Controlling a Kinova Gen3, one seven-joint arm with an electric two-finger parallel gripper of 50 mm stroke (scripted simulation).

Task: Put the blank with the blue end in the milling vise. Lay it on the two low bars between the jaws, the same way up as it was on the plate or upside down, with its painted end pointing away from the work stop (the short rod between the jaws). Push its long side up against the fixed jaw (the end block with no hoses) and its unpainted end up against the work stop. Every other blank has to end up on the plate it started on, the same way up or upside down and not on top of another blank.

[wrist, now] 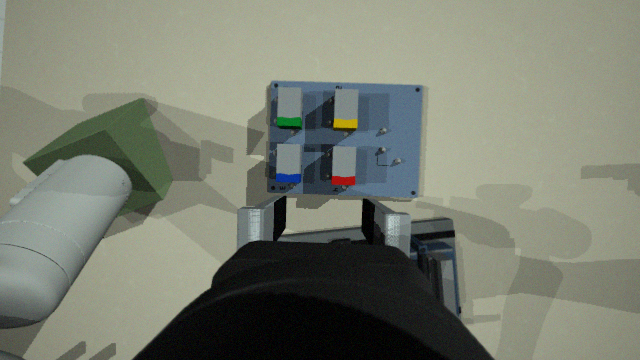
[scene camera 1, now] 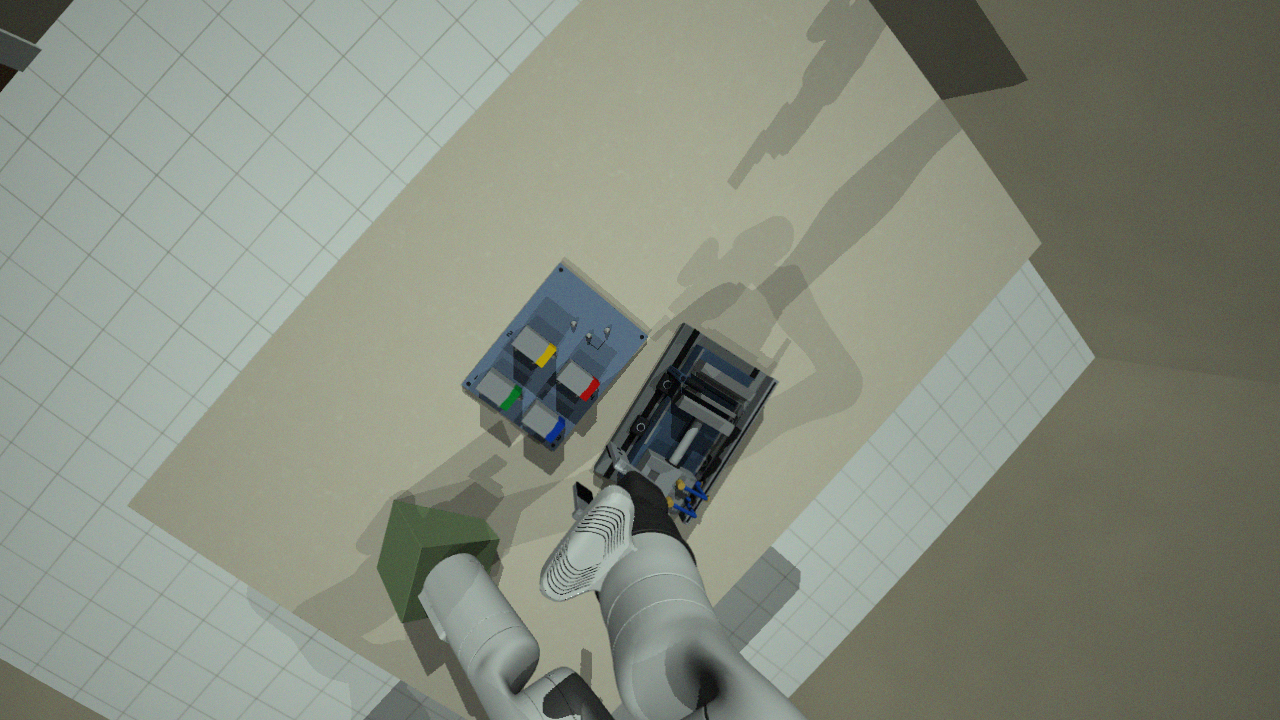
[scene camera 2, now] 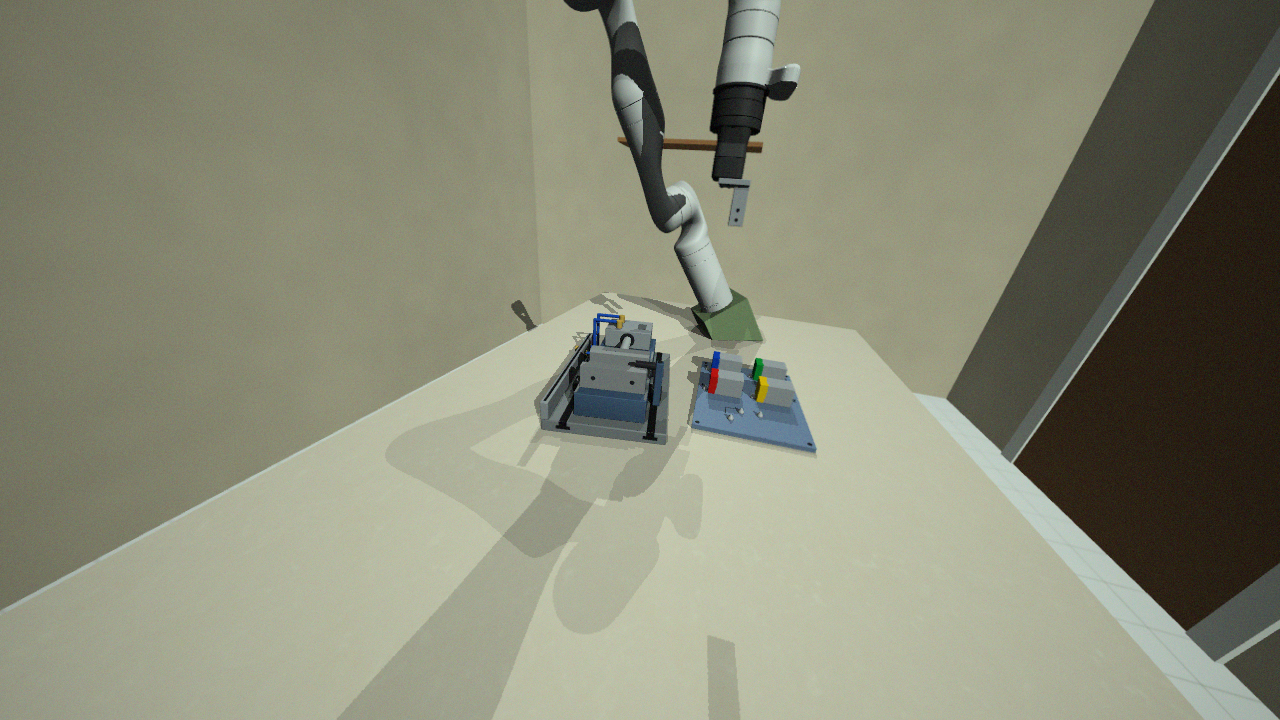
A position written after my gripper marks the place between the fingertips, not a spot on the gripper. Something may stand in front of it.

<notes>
In view: my gripper (scene camera 2: 734,225), a green-ended blank (scene camera 1: 498,388), a yellow-ended blank (scene camera 1: 529,342), a red-ended blank (scene camera 1: 573,376), a blue-ended blank (scene camera 1: 540,418), a blue plate (scene camera 1: 563,297) and a milling vise (scene camera 1: 675,423).
The green-ended blank is seen too in the wrist view (wrist: 290,100). The yellow-ended blank also shows in the wrist view (wrist: 345,100) and in scene camera 2 (scene camera 2: 772,391). The red-ended blank also shows in the wrist view (wrist: 343,158) and in scene camera 2 (scene camera 2: 727,383).
</notes>
